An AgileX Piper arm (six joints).
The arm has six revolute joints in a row. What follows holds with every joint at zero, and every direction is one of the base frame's.
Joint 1 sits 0.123 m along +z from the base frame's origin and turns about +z.
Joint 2 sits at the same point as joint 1 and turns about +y.
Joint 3 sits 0.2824 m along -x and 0.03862 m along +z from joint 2 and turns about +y.
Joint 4 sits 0.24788 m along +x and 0.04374 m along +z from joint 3 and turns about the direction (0.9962, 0, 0.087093).
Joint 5 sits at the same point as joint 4 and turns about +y.
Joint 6 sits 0.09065 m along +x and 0.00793 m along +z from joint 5 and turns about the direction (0.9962, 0, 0.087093).
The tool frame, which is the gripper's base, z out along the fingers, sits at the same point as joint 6; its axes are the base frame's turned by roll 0, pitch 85.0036 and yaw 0 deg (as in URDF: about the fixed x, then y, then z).
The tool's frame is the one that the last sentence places.
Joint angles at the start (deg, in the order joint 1, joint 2, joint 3, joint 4, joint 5, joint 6):
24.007 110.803 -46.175 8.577 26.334 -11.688
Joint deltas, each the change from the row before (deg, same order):
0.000 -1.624 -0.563 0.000 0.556 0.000
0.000 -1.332 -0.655 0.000 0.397 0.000
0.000 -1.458 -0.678 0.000 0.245 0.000
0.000 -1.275 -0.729 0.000 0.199 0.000
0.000 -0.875 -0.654 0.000 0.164 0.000
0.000 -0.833 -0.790 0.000 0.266 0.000
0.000 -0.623 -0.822 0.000 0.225 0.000
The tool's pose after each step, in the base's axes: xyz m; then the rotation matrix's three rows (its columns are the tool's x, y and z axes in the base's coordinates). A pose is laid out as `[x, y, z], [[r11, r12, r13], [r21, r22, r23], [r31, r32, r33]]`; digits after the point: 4 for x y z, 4 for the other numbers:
[0.2643, 0.1244, 0.0872], [[-0.8774, -0.4751, 0.0666], [-0.4675, 0.8779, 0.1035], [-0.1077, 0.0597, -0.9924]]
[0.2674, 0.1259, 0.0959], [[-0.8741, -0.4770, 0.0914], [-0.4665, 0.8769, 0.1156], [-0.1353, 0.0584, -0.9891]]
[0.2706, 0.1274, 0.1055], [[-0.8694, -0.4791, 0.1209], [-0.4647, 0.8760, 0.1293], [-0.1679, 0.0562, -0.9842]]
[0.2737, 0.1288, 0.1145], [[-0.8640, -0.4809, 0.1490], [-0.4626, 0.8751, 0.1423], [-0.1989, 0.0540, -0.9785]]
[0.2764, 0.1300, 0.1213], [[-0.8593, -0.4823, 0.1701], [-0.4607, 0.8744, 0.1521], [-0.2221, 0.0524, -0.9736]]
[0.2792, 0.1314, 0.1285], [[-0.8541, -0.4838, 0.1909], [-0.4587, 0.8737, 0.1621], [-0.2452, 0.0509, -0.9681]]
[0.2822, 0.1327, 0.1348], [[-0.8490, -0.4852, 0.2095], [-0.4567, 0.8730, 0.1709], [-0.2658, 0.0494, -0.9628]]

